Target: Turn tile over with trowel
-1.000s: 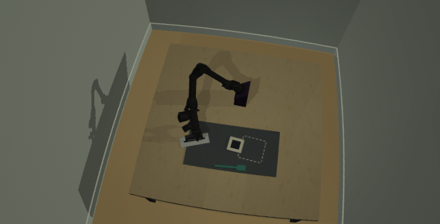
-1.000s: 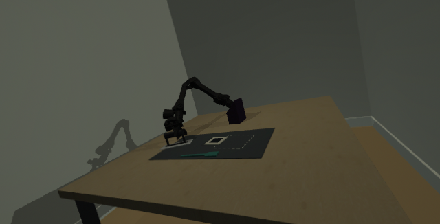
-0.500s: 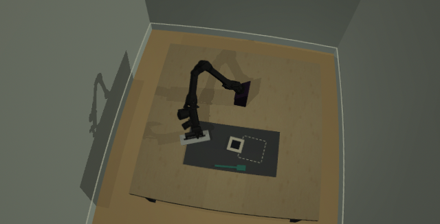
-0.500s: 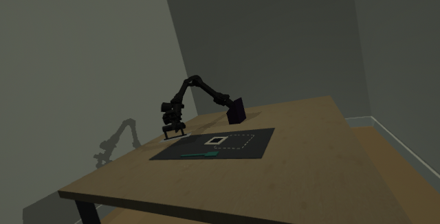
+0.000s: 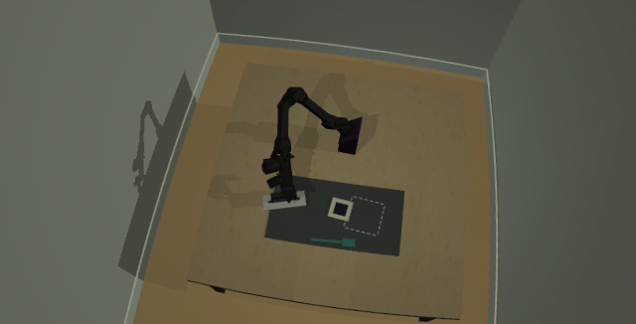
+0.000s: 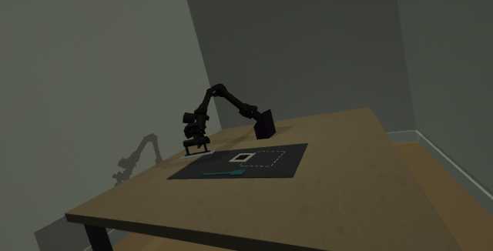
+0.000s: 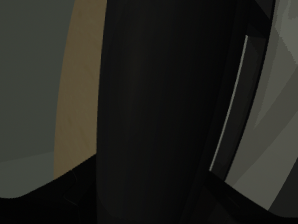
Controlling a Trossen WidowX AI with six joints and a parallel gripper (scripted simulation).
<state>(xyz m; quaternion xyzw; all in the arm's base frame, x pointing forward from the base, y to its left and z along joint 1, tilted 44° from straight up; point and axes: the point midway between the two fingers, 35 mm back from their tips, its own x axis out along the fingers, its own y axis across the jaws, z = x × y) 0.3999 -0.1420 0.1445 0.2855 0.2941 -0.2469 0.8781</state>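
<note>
Right now the tile is 240 mm to the left of my gripper tip, 90 mm below it and 50 mm behind it. From my gripper tip the other things lie so: grey flat-bladed trowel: 20 mm behind, 10 mm to the right, 10 mm below; then small green trowel: 260 mm to the left, 110 mm ahead, 90 mm below; then dark mat: 230 mm to the left, 120 mm below, 30 mm behind.
</note>
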